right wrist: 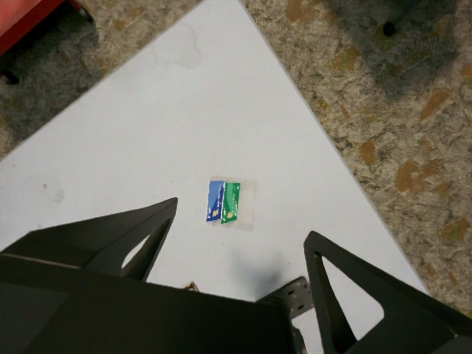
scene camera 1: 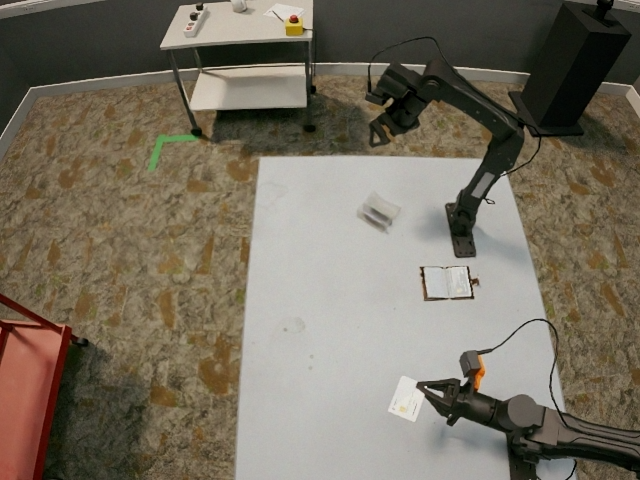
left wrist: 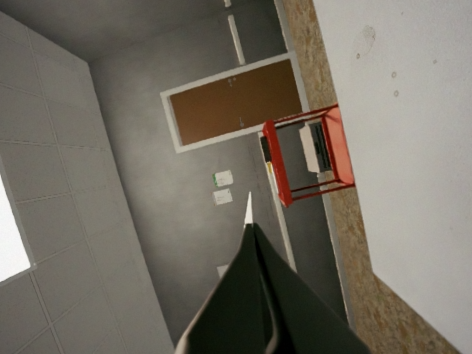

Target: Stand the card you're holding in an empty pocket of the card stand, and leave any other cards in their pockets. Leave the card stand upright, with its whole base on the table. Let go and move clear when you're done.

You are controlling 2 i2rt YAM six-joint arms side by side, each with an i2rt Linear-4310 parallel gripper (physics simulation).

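Places are measured from the left arm's base along level axes (x ahead, y right, z down), in millimetres.
Pixels of known places: left gripper, between the fingertips: (scene camera 1: pixel 416 384) (left wrist: pixel 250 229); right gripper, between the fingertips: (right wrist: pixel 244 221) (scene camera 1: pixel 382 139); left arm's base, origin of its link: (scene camera 1: pixel 519 445); right arm's base, origin of its link: (scene camera 1: pixel 460 229).
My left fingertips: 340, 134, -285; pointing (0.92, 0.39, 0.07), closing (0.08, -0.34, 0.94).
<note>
For each thing: its top centre in the pictures, then the offset to it from my left fingertips, as dx, dy, dz. Level surfaces: height alone.
- white card, centre of its top: (scene camera 1: pixel 410 396) +19, -27, -28
- blue card, centre of its top: (right wrist: pixel 214 202) +38, +552, +237
- green card, centre of its top: (right wrist: pixel 230 204) +19, +578, +237
- white table, height of its surface: dz +285
My left gripper (scene camera 1: pixel 420 385) (left wrist: pixel 250 229) is shut on a white card, holding it by one edge above the near part of the table. The white card (scene camera 1: pixel 407 398) shows its face in scene camera 1 and as a thin sliver in the left wrist view (left wrist: pixel 249 211). The clear card stand (scene camera 1: pixel 379 210) (right wrist: pixel 248 206) stands on the table. In the right wrist view, it holds a blue card (right wrist: pixel 215 199) and a green card (right wrist: pixel 231 201) side by side; its part right of the green card shows no card. My right gripper (scene camera 1: pixel 381 136) (right wrist: pixel 244 221) is open and empty, high above the stand.
An open notebook (scene camera 1: pixel 447 283) lies on the white table (scene camera 1: pixel 310 258) between the two arms. The right arm's base plate (scene camera 1: pixel 464 245) (right wrist: pixel 299 296) is bolted right of the stand in scene camera 1. A red cart (scene camera 1: pixel 65 341) (left wrist: pixel 278 165) and a white trolley (scene camera 1: pixel 232 35) stand off the table.
</note>
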